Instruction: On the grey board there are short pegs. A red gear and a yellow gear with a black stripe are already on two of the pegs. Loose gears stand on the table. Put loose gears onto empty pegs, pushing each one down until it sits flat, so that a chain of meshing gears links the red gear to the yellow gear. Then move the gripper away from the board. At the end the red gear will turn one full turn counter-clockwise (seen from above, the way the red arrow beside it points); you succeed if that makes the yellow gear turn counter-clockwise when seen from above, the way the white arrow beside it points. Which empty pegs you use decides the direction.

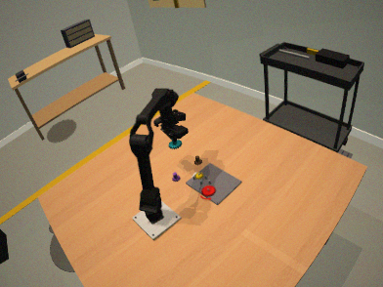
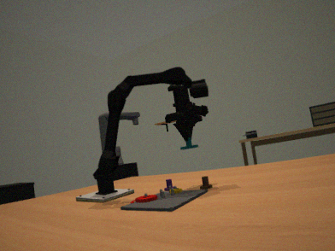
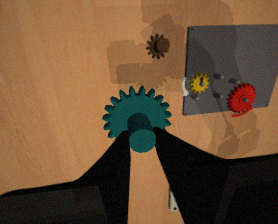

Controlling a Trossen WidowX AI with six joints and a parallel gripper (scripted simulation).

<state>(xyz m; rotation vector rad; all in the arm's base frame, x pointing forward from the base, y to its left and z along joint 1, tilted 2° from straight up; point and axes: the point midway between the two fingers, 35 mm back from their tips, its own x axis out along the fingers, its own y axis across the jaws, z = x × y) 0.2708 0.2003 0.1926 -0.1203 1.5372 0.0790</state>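
My gripper tip is 20 mm short of the yellow gear, 140 mm to the left of it and 150 mm above it. Round my gripper tip: teal gear (10 mm below); purple gear (70 mm behind, 60 mm to the right, 150 mm below); brown gear (80 mm ahead, 50 mm to the right, 150 mm below).
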